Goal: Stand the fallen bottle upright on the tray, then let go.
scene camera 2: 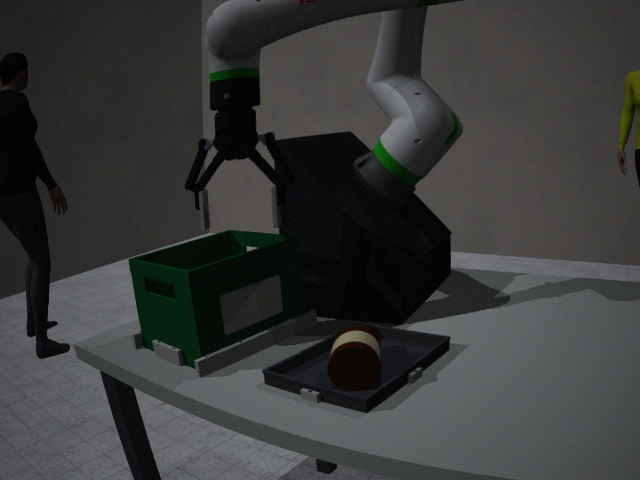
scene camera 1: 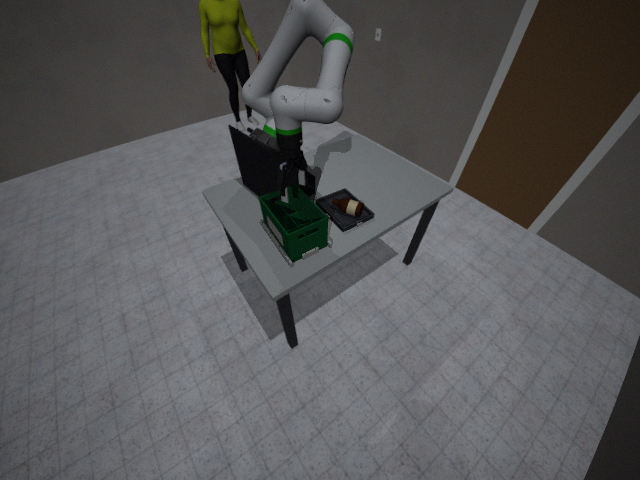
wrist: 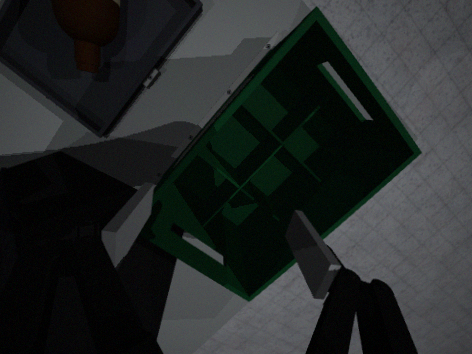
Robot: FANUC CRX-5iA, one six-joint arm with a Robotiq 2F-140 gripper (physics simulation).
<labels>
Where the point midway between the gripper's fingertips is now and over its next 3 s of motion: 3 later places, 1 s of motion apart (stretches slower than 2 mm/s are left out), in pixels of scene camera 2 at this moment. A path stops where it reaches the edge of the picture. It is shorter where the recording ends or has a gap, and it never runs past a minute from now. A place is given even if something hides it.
My gripper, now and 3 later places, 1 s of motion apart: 240,227; 205,253; 293,311; 247,328
</labels>
